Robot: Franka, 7 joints.
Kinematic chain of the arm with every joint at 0, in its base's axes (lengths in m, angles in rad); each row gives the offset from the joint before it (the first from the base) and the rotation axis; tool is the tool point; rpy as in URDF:
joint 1: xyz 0 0 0.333 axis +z
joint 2: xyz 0 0 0 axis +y
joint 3: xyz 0 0 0.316 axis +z
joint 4: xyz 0.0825 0 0 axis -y
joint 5: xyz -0.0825 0 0.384 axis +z
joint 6: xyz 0 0 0 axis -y
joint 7: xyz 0.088 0 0 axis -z
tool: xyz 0 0 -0.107 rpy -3.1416 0 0
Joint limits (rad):
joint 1: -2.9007..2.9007
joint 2: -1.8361..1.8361
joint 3: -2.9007..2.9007
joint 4: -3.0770..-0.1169
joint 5: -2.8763..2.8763
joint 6: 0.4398..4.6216
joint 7: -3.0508..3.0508
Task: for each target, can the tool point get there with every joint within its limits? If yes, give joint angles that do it. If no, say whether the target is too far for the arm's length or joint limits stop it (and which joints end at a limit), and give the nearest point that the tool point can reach.
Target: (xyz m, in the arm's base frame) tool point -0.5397 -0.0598 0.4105
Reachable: yes | joints 1.7937 -0.2397 1.4274 -2.2245 0.0771 2.4261 2.2861
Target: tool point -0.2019 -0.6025 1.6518
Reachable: no: too far | nearest point -0.1183 -0.3531 1.1059 | short by 0.606 m
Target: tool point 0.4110 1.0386 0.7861
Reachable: no: too far | nearest point 0.2925 0.7392 0.6555 | short by 0.347 m
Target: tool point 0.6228 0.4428 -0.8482
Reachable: no: too far | nearest point 0.4157 0.2956 -0.3099 | short by 0.595 m
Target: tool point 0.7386 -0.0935 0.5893
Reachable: yes | joints -0.9555 0.9898 1.4378 -1.2683 -0.8073 2.5711 -0.0754
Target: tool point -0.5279 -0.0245 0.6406
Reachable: yes | joints 1.9121 0.8415 1.9322 -2.0591 0.4476 4.0319 1.0949
